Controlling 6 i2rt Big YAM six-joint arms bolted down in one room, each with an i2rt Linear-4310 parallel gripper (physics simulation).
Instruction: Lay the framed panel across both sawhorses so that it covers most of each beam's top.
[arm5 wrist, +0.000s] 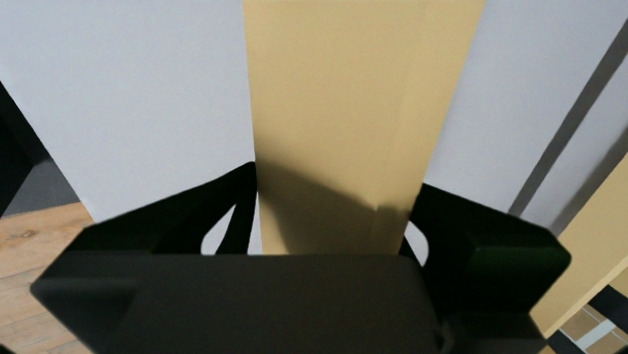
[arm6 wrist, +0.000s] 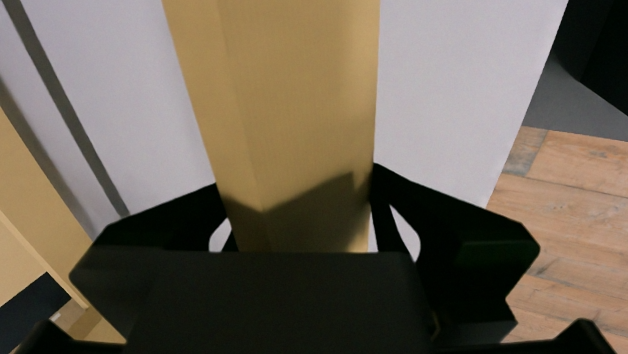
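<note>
A broad tan wooden bar (arm5 wrist: 345, 75) runs down the middle of the arm5 wrist view. The arm5 gripper (arm5 wrist: 339, 175) is shut on it, with one black finger against each side. In the arm6 wrist view a similar wooden bar (arm6 wrist: 295, 75) lies between the fingers of the arm6 gripper (arm6 wrist: 295, 175), which is shut on it. Whether each bar belongs to the framed panel or to a sawhorse cannot be told. The gripper bodies hide the lower part of each bar. The grippers of arm1 to arm4 do not show.
A pale flat surface (arm5 wrist: 125, 100) (arm6 wrist: 450, 75) lies behind the bars, crossed by a dark stripe (arm5 wrist: 570, 120) (arm6 wrist: 65, 100). More tan wood (arm5 wrist: 585, 250) (arm6 wrist: 35, 200) stands at the inner side. Plank floor (arm5 wrist: 40, 260) (arm6 wrist: 575, 210) and dark bulks (arm5 wrist: 12, 140) (arm6 wrist: 600, 55) show at the outer side.
</note>
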